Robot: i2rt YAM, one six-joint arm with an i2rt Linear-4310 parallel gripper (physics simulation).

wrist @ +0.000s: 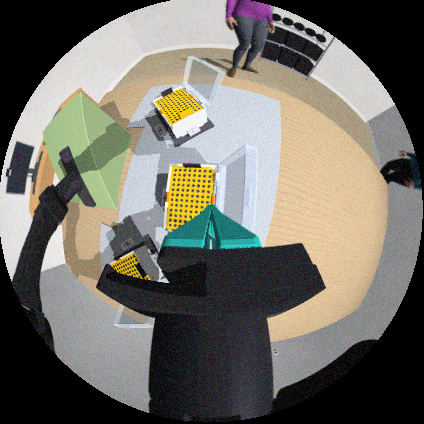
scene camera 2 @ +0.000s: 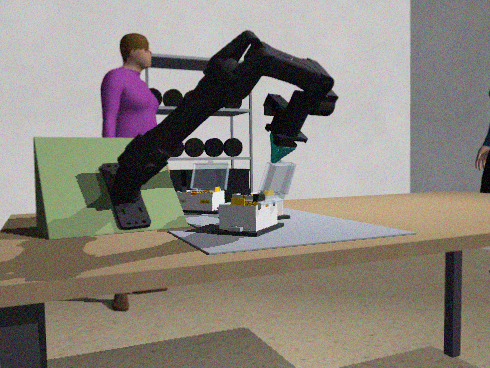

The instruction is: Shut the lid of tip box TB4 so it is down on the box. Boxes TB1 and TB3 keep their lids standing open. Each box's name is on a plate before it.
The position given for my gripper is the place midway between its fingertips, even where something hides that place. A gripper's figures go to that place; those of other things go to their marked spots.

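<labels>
There's a clear lid (wrist: 203,79) that is 33 cm from the lens, and my gripper (wrist: 210,209) is 13 cm from the lens.
</labels>
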